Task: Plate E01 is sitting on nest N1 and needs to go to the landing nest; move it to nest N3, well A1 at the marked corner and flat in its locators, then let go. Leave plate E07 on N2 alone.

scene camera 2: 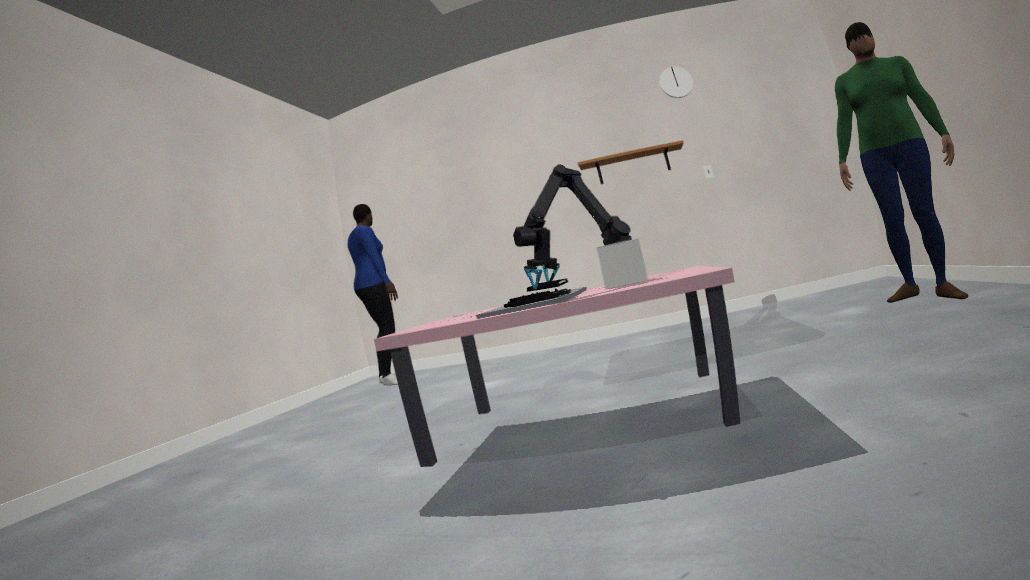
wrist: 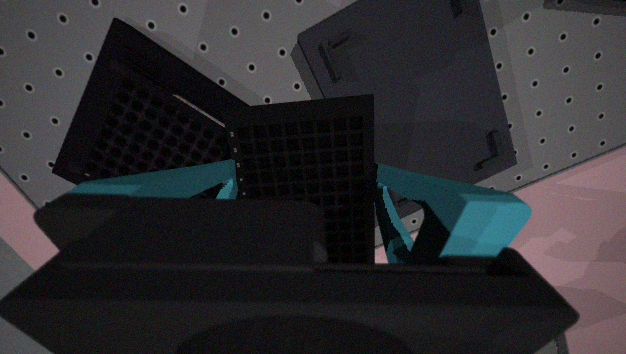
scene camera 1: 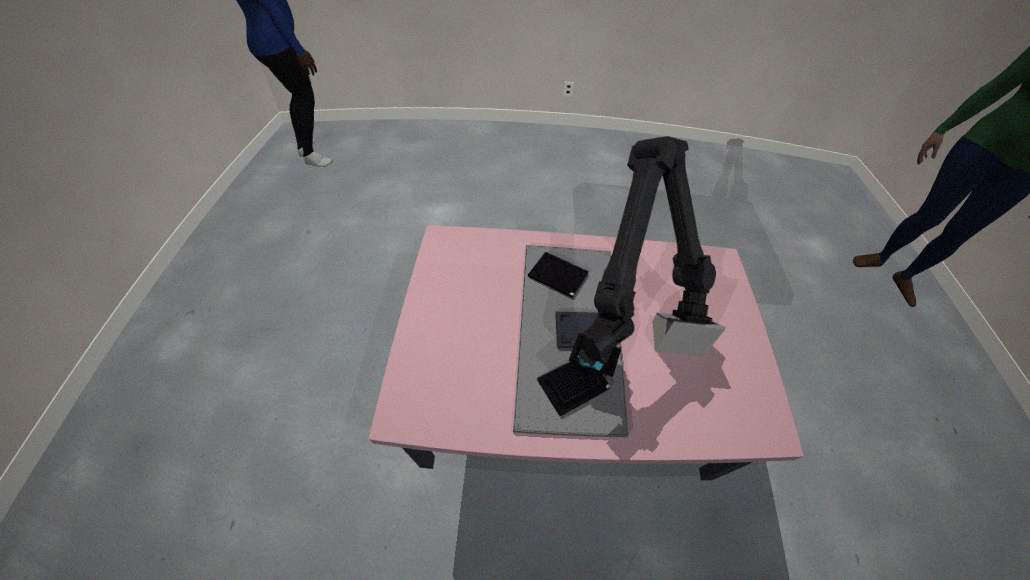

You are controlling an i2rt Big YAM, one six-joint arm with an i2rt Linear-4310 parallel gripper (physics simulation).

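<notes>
My gripper (scene camera 1: 593, 364) (scene camera 2: 542, 286) (wrist: 306, 170) is shut on black plate E01 (scene camera 1: 611, 362) (scene camera 2: 558, 283) (wrist: 305, 145), with blue fingers on its long sides. The plate is held a little above the board; in the wrist view it overlaps the edges of plate E07 and the grey nest. Plate E07 (scene camera 1: 573, 389) (wrist: 150, 117), black with many wells, sits turned on its nest, which it hides. The dark grey middle nest (scene camera 1: 567, 329) (wrist: 425, 75) is bare, its corner locators showing. A black nest (scene camera 1: 557, 273) with a white corner tag is bare at the far end. Nest numbers are not readable.
The nests stand on a grey perforated board (scene camera 1: 536, 360) (wrist: 250, 40) on the pink table (scene camera 1: 454, 324) (scene camera 2: 446, 329). The arm's grey base block (scene camera 1: 688, 337) (scene camera 2: 622, 264) stands right of the board. Two people, in blue (scene camera 2: 366, 252) and green (scene camera 2: 886, 108), stand away from the table.
</notes>
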